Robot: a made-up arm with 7 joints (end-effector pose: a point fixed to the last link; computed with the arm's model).
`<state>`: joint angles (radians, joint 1 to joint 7).
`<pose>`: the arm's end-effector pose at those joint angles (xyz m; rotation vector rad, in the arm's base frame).
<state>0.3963 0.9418 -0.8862 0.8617 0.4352 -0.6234 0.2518</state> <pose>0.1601 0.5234 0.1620 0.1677 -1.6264 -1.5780</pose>
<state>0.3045 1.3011 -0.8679 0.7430 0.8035 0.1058 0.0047</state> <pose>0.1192 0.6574 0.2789 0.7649 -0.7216 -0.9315</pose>
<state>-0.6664 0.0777 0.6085 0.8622 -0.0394 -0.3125 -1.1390</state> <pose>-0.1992 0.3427 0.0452 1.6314 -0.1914 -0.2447</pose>
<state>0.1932 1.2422 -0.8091 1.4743 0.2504 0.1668 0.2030</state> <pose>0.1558 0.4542 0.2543 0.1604 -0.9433 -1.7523</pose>
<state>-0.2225 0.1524 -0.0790 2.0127 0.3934 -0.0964 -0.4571</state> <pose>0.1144 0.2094 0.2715 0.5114 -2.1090 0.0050</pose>
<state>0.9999 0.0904 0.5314 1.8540 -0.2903 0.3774 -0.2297</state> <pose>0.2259 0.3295 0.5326 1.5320 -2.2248 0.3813</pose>
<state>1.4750 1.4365 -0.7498 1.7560 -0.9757 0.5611 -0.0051</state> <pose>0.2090 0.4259 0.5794 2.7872 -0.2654 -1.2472</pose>
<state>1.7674 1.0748 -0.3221 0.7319 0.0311 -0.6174 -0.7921</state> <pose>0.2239 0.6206 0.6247 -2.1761 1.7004 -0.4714</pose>
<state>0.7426 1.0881 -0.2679 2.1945 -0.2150 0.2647 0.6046</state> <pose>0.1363 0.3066 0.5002 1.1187 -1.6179 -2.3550</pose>
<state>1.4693 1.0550 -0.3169 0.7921 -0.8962 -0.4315 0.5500</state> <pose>0.2420 0.5942 0.5520 1.5222 -0.8002 -1.9088</pose>
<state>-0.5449 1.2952 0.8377 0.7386 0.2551 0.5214 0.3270</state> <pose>0.0596 0.7294 0.4557 0.9461 -0.6122 -0.4558</pose>
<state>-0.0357 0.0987 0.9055 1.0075 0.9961 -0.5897 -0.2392</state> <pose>0.0439 0.3821 0.0622 1.3446 -1.4214 1.2799</pose>
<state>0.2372 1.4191 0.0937 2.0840 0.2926 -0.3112 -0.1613</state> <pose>0.1330 0.4002 0.5157 -1.0792 2.1839 1.6578</pose>
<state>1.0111 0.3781 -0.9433 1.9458 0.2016 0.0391 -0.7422</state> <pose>0.2254 0.0911 0.4298 0.5826 -3.0021 -0.7150</pose>
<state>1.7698 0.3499 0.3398 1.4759 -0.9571 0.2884 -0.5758</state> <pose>0.1984 0.3699 0.7476 -2.5357 1.5525 -0.9794</pose>
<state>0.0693 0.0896 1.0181 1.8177 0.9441 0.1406 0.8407</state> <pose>0.0497 0.4364 0.2626 0.3223 -2.8571 -0.0193</pose>
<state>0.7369 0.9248 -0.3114 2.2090 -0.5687 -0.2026 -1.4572</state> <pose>0.1726 0.2648 0.4838 -1.4141 1.7374 -0.3096</pose>
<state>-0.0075 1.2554 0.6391 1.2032 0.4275 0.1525 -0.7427</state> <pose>0.1407 0.6347 0.5117 2.0971 -1.2501 -0.0527</pose>
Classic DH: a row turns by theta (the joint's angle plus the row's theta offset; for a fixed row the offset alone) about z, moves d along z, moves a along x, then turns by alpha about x. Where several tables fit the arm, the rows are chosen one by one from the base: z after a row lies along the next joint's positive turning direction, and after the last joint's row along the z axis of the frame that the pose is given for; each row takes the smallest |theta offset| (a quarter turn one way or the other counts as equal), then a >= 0, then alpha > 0; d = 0 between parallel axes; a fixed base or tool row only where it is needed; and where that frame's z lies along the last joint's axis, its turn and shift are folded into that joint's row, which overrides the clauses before.
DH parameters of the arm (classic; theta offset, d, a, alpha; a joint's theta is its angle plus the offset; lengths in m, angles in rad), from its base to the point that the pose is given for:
base (fixed): 0 0.4741 -0.0228 1.5708
joint 1: 1.5708 -0.2088 0.0281 1.5708
joint 2: 1.5708 -0.0409 0.0091 1.5708
joint 3: -1.5708 -0.3131 0.0126 -1.5708
joint 4: 0 0.0094 0.0112 1.5708
joint 5: 0 -0.2927 0.0211 1.5708
joint 6: 1.5708 0.0251 0.0215 1.5708
joint 7: -1.3255 -0.0492 0.0248 -1.1842
tool (fixed): 0.9554 0.0115 0 0

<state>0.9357 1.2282 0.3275 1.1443 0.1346 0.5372 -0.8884</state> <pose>0.1442 0.6334 0.6191 2.2424 -0.9929 0.5855</pose>
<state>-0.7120 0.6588 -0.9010 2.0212 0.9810 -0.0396 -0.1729</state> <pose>-0.1004 0.1939 0.2272 -0.8078 -1.0958 -0.2228</pose>
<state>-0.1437 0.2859 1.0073 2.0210 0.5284 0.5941 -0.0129</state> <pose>0.0404 0.4470 0.3839 0.9465 -1.7569 0.0669</pose>
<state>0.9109 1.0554 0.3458 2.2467 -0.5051 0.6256 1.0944</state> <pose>0.0430 0.3244 0.5876 1.6471 -1.4507 -1.6015</pose>
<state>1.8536 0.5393 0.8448 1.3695 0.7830 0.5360 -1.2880</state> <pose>0.1120 0.5850 0.6670 0.1741 -1.8682 2.0234</pose>
